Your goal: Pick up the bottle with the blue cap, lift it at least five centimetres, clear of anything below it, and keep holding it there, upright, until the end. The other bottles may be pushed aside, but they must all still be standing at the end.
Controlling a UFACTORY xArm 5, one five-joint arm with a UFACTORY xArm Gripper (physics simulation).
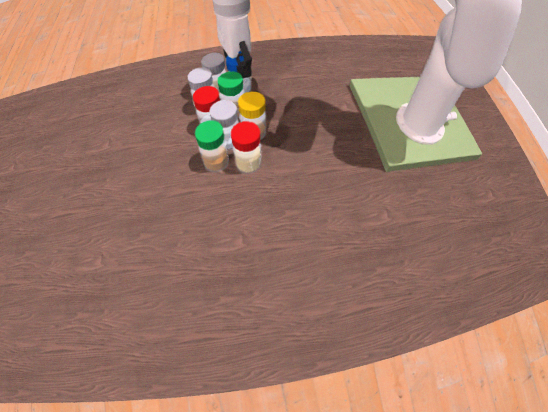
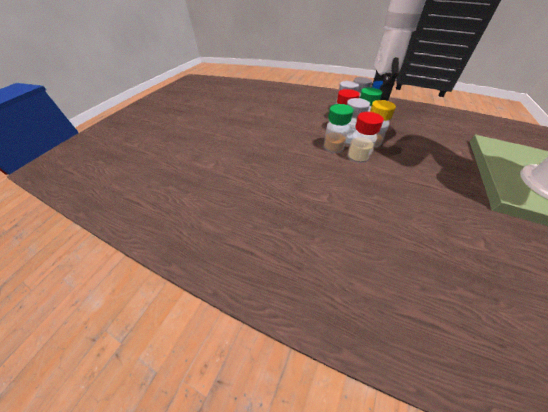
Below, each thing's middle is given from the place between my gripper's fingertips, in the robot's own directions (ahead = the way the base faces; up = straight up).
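As for the yellow-capped bottle (image 1: 251, 104), my hand is 150 mm to the right of it and 20 mm above it.
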